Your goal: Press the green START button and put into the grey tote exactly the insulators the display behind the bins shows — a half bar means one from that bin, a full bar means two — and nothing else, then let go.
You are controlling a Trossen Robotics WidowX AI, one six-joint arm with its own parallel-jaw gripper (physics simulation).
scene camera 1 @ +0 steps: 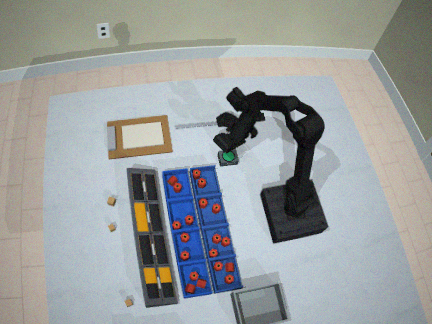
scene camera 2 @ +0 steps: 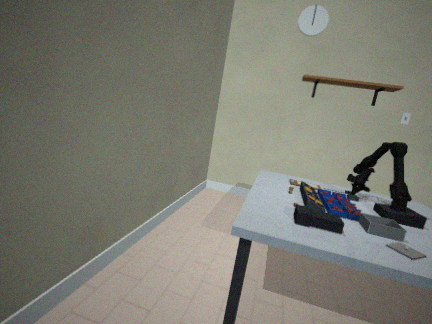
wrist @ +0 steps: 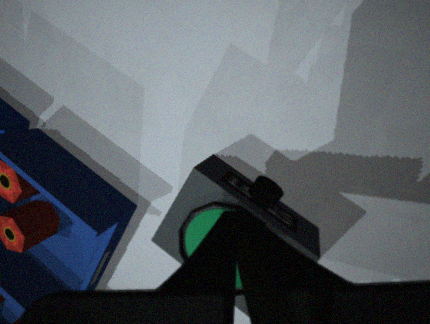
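Note:
The green START button (scene camera 1: 228, 156) (wrist: 202, 230) sits on a dark grey box. My gripper (scene camera 1: 227, 149) (scene camera 2: 354, 192) (wrist: 233, 220) is shut and empty, its fingertips over the button and hiding part of it; contact is unclear. The display (scene camera 1: 161, 302) shows a full orange bar (scene camera 1: 141, 217) in the second row's left cell, and half bars in the bottom row's left cell (scene camera 1: 150, 275) and right cell (scene camera 1: 164, 275). The other cells are dark. Blue bins (scene camera 1: 180, 207) (wrist: 75, 185) in two columns of four hold red insulators (scene camera 1: 216, 208) (wrist: 37, 225). The grey tote (scene camera 1: 285, 300) (scene camera 2: 382, 230) looks empty.
A wooden frame with a pale panel (scene camera 1: 142, 135) lies beyond the bins, with a thin grey strip (scene camera 1: 195, 125) beside it. Small tan blocks (scene camera 1: 111, 201) lie behind the display. A black box (scene camera 2: 317, 220) and a flat grey plate (scene camera 2: 406, 250) lie near the table edge.

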